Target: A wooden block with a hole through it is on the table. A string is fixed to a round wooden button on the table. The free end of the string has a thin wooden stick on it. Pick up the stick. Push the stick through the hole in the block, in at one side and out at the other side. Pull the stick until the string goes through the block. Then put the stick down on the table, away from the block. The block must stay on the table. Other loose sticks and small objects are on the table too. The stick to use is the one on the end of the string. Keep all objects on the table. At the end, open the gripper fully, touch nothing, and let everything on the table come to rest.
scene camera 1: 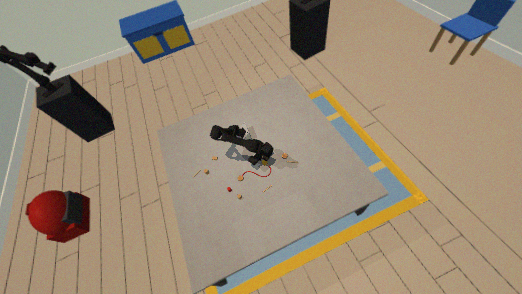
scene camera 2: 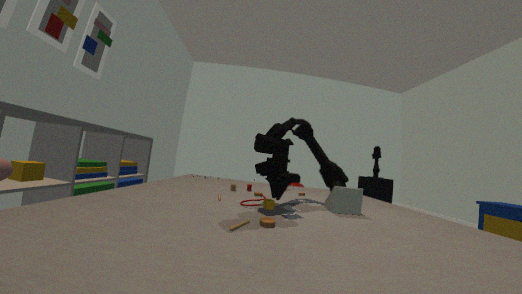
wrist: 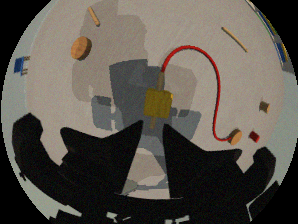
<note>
I see my gripper and a yellow wooden block.
My gripper also shows in the wrist view.
</note>
